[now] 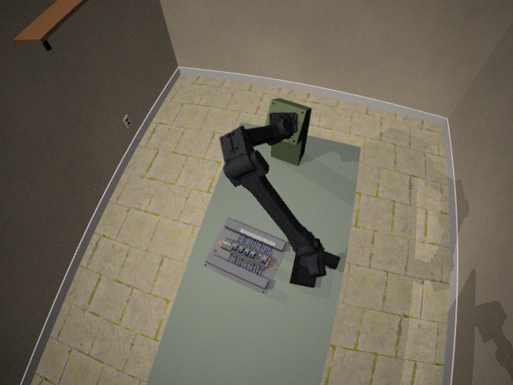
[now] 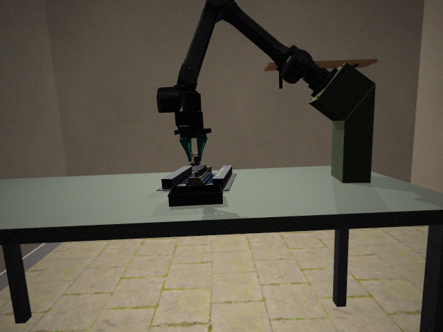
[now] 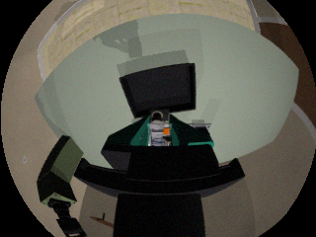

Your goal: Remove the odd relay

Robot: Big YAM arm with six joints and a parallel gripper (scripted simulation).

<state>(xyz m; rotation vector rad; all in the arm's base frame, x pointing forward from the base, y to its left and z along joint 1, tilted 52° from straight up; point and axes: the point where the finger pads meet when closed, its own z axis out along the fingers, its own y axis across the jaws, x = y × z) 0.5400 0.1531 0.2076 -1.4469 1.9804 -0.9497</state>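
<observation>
Right now my hand is 120 mm above the black tray. From my hand the other things lie so: grey socket panel: 80 mm behind, 270 mm to the right, 130 mm below.
</observation>
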